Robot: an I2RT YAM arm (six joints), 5 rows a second.
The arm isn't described. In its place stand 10 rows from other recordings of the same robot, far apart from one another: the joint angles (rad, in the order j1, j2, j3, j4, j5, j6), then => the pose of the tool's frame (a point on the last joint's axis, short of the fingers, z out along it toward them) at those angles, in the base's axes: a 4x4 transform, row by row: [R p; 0 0 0 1], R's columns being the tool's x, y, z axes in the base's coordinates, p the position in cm.
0.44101 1.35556 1.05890 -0.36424 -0.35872 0.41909 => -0.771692, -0.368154, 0.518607, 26.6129; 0.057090, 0.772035, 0.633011, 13.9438; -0.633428, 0.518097, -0.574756, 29.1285; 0, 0, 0, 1
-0.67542 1.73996 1.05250 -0.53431 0.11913 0.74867 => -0.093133, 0.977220, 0.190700, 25.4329; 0.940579, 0.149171, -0.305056, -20.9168; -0.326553, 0.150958, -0.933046, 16.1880; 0, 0, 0, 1
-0.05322 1.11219 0.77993 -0.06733 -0.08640 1.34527 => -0.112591, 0.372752, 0.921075, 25.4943; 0.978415, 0.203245, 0.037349, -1.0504; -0.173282, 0.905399, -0.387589, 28.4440; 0, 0, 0, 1
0.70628 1.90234 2.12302 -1.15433 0.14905 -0.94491 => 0.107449, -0.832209, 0.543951, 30.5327; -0.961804, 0.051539, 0.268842, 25.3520; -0.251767, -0.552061, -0.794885, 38.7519; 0, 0, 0, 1
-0.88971 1.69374 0.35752 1.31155 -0.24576 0.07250 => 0.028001, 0.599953, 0.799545, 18.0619; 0.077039, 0.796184, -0.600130, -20.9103; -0.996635, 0.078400, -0.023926, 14.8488; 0, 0, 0, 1
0.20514 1.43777 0.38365 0.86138 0.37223 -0.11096 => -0.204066, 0.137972, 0.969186, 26.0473; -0.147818, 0.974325, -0.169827, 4.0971; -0.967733, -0.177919, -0.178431, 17.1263; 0, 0, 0, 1
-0.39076 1.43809 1.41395 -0.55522 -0.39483 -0.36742 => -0.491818, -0.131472, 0.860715, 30.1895; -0.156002, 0.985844, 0.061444, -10.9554; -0.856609, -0.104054, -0.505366, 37.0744; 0, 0, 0, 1
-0.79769 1.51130 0.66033 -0.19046 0.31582 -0.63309 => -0.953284, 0.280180, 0.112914, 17.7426; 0.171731, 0.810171, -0.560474, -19.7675; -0.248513, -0.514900, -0.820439, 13.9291; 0, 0, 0, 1
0.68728 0.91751 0.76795 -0.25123 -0.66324 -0.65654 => 0.333733, -0.927170, 0.170230, 14.4330; -0.348327, 0.046511, 0.936219, 14.6818; -0.875951, -0.371743, -0.307436, 30.6151; 0, 0, 0, 1
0.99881 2.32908 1.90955 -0.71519 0.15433 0.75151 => -0.901745, -0.246391, 0.355172, 27.3009; -0.154412, 0.951042, 0.267725, 41.3966; -0.403748, 0.186577, -0.895643, 16.1211; 0, 0, 0, 1
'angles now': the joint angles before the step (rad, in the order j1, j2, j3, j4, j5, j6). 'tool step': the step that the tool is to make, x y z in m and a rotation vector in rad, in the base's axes. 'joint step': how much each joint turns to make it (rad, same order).
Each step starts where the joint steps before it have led.
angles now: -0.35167, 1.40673, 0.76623, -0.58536, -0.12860, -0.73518
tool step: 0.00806, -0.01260, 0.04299, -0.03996, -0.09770, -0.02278
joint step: -0.03550, -0.04576, 0.12471, -0.06657, -0.00307, -0.01257
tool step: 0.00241, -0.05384, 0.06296, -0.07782, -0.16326, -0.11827
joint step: -0.17723, 0.01235, 0.22242, -0.03643, -0.03462, -0.04789
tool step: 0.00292, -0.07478, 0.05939, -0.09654, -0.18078, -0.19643
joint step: -0.18900, 0.12525, 0.28391, 0.04821, -0.02025, 0.02922
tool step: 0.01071, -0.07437, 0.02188, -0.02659, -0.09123, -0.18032
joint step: -0.11837, 0.21540, 0.27953, 0.03162, 0.01709, 0.07770
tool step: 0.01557, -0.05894, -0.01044, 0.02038, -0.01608, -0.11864
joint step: -0.05535, 0.21973, 0.23559, -0.01291, 0.03545, 0.05888
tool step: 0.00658, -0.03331, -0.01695, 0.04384, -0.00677, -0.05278
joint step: -0.03093, 0.13554, 0.13656, -0.02735, -0.00173, 0.03843
